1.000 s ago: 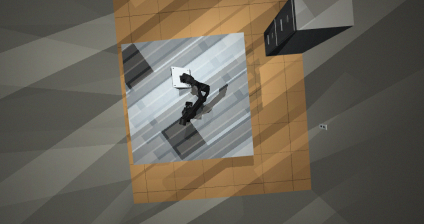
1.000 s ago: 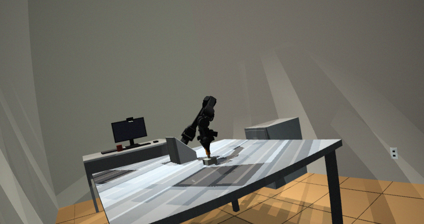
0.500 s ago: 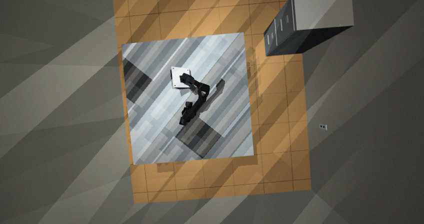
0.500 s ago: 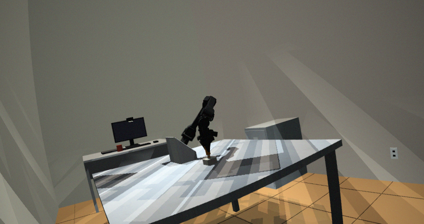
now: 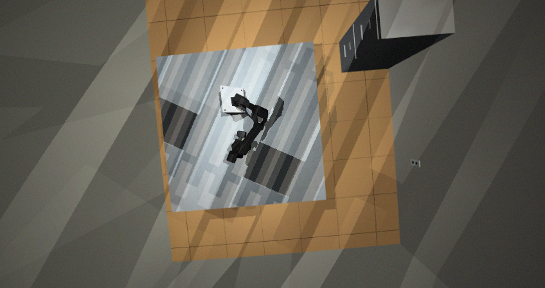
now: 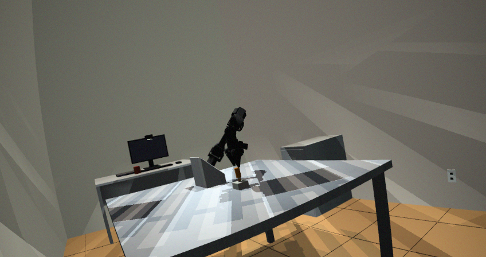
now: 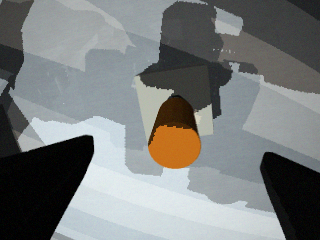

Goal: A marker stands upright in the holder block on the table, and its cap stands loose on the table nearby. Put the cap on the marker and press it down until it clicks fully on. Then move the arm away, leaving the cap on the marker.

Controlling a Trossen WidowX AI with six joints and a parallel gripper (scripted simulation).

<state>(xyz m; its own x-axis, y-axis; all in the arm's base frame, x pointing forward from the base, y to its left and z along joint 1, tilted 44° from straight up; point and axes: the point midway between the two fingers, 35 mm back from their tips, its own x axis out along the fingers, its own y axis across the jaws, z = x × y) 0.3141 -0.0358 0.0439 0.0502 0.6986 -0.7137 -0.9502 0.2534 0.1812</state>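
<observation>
The orange cap is 30 mm below my gripper tip. Also, from my gripper tip: cream holder block (100 mm below).
</observation>
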